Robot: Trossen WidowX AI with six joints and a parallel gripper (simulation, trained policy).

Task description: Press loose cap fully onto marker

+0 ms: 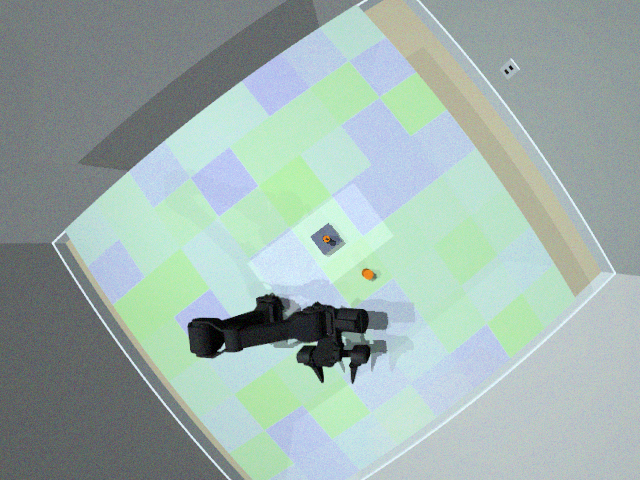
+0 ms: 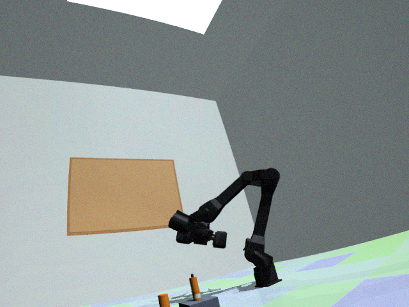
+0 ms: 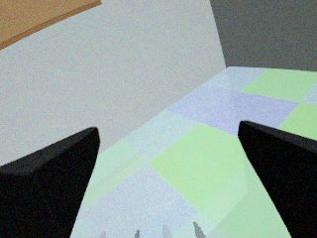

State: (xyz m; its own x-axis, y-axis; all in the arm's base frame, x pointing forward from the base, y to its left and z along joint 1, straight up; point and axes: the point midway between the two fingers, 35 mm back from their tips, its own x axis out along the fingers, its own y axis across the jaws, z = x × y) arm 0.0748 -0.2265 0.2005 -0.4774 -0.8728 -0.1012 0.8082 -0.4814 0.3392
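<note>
Right now my gripper tip is 24 cm short of the orange cap, 16 cm to the right of it and 17 cm above it. The rest, counted from my gripper tip: grey holder block 21 cm ahead, 32 cm to the left, 18 cm below.
</note>
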